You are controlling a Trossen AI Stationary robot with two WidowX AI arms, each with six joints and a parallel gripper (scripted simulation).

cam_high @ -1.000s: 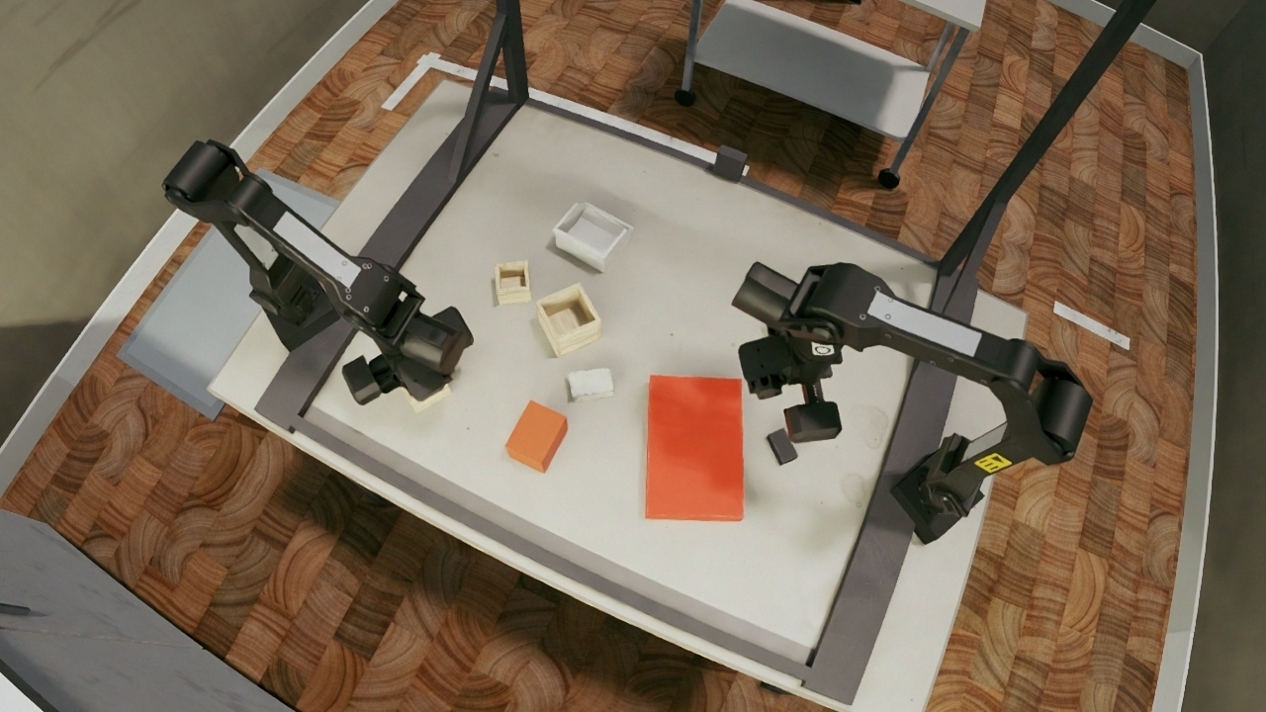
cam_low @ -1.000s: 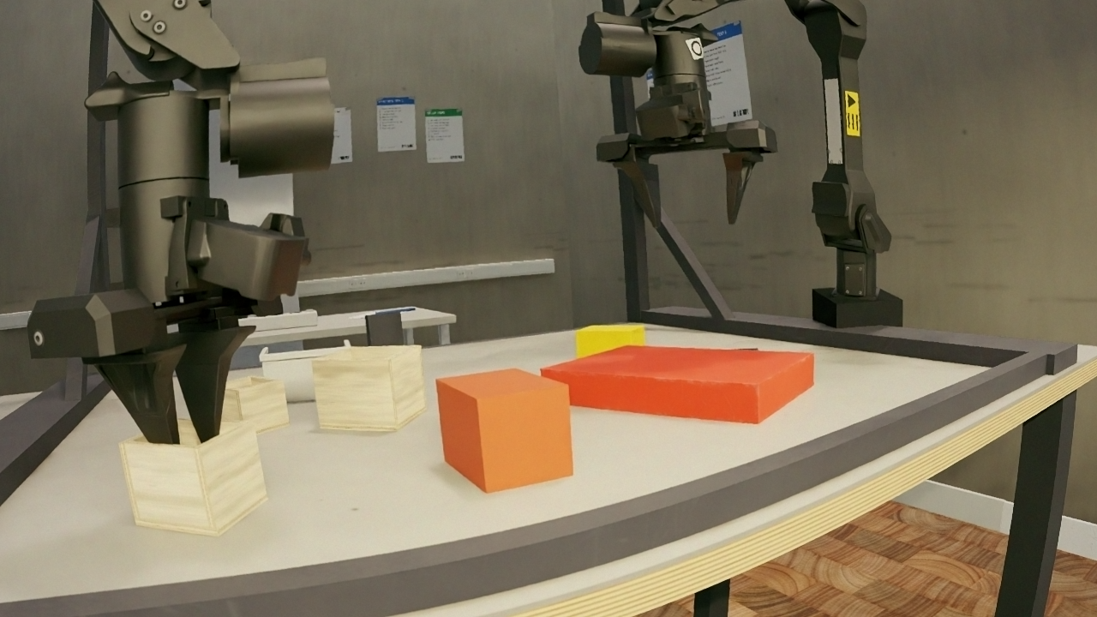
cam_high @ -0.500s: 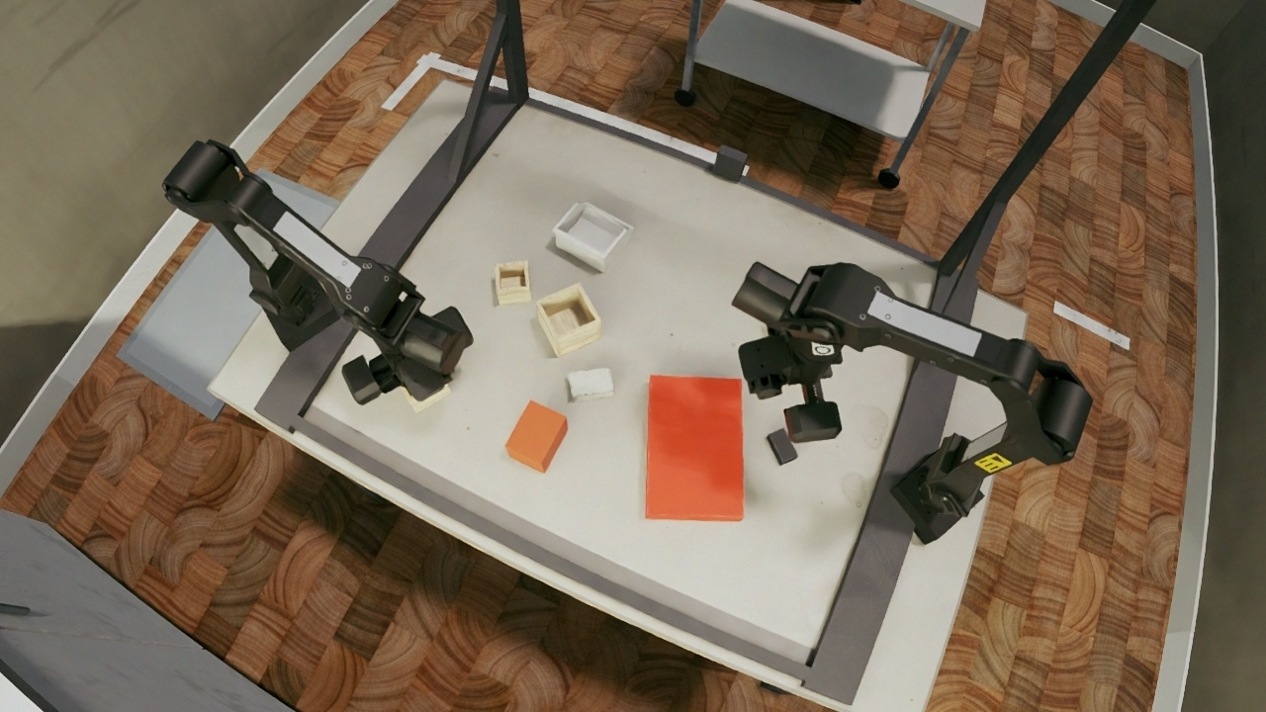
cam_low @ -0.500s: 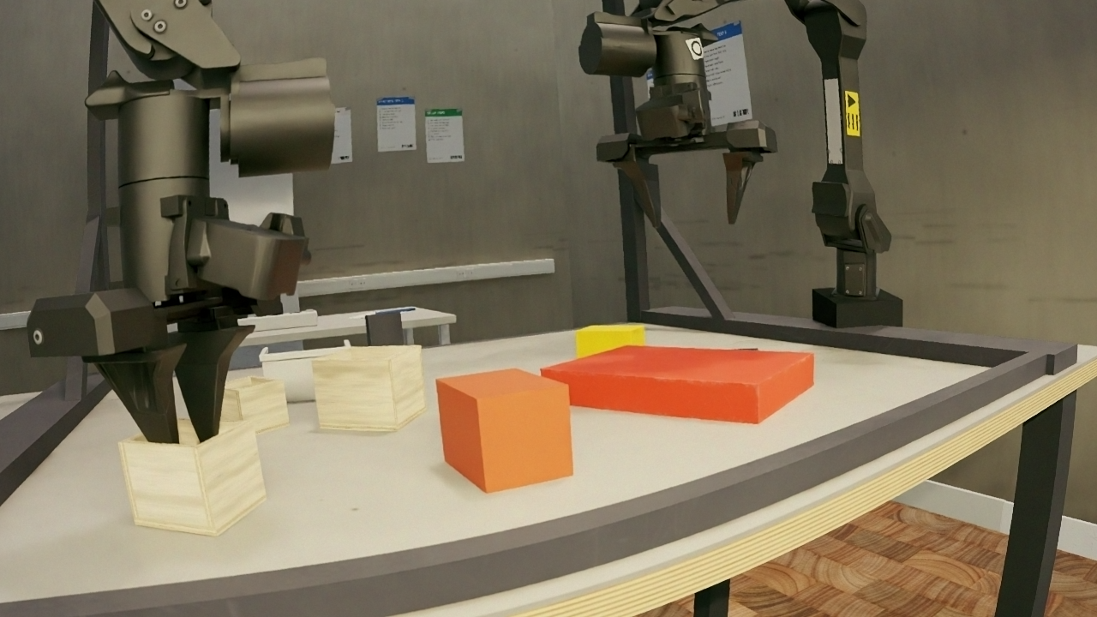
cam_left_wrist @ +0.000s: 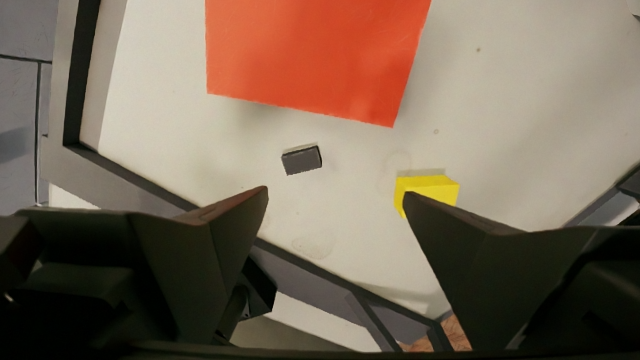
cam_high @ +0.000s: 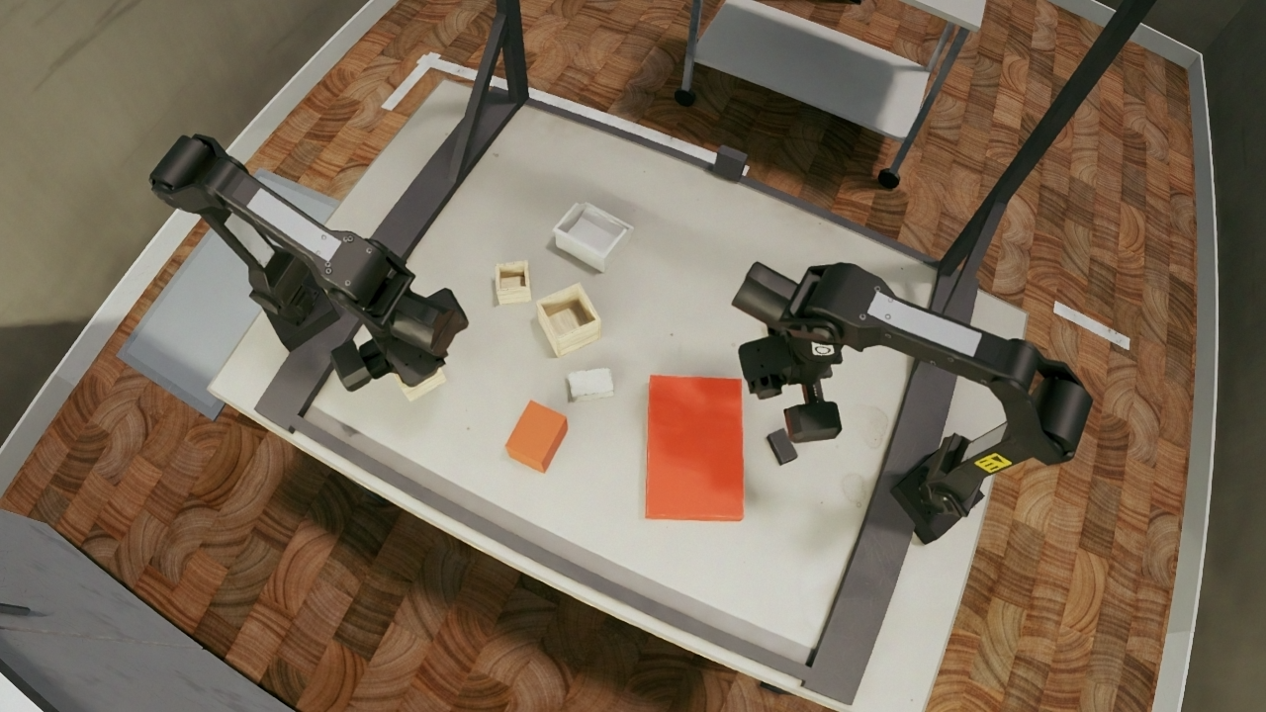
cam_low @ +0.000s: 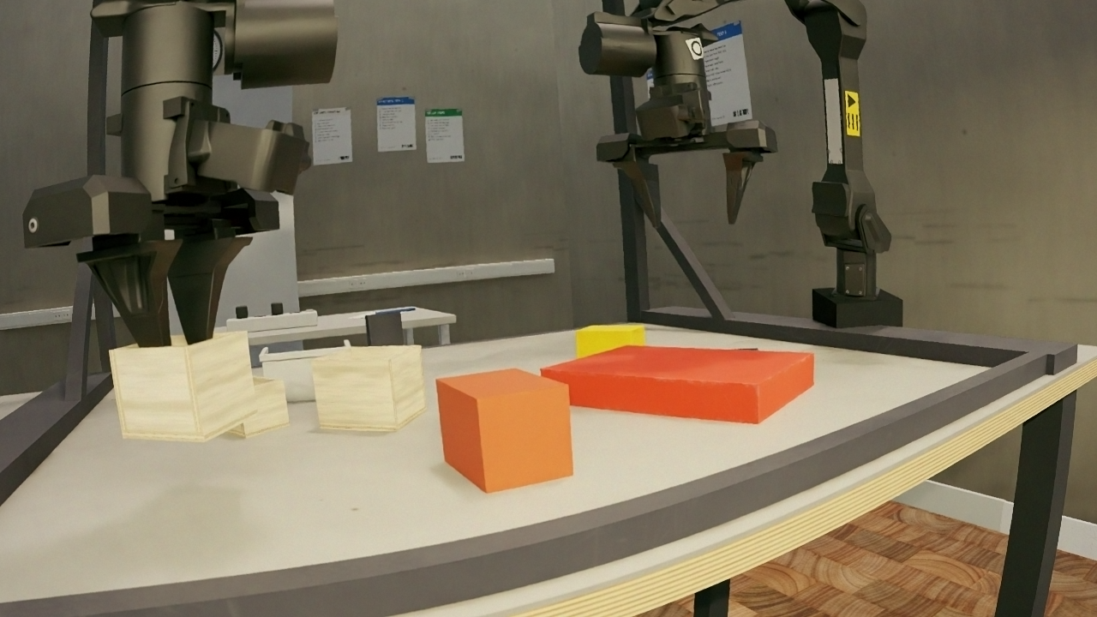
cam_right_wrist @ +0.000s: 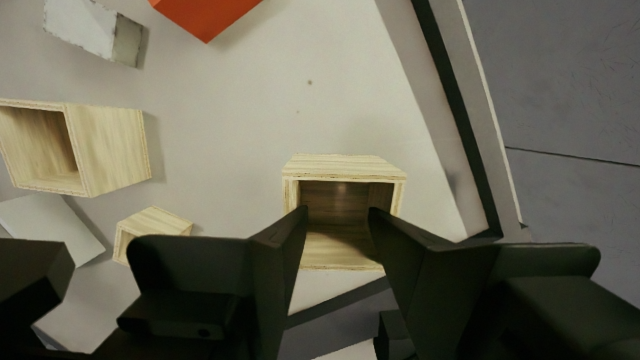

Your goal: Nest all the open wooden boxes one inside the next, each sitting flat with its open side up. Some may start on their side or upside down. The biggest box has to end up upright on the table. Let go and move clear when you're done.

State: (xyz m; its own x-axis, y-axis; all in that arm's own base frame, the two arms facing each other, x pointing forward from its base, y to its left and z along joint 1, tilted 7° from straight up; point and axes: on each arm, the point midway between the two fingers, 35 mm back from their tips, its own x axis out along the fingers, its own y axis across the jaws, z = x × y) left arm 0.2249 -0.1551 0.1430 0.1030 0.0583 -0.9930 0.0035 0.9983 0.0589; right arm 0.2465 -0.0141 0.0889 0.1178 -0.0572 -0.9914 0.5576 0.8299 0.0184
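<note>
My right hand is 50 mm above the medium wooden box. The rest, counted from my right hand: small wooden box (200 mm behind, 110 mm below, 70 mm to the left); then largest wooden box (180 mm to the left, 160 mm behind, 110 mm below); then orange cube (190 mm to the left, 90 mm below, 30 mm ahead).
</note>
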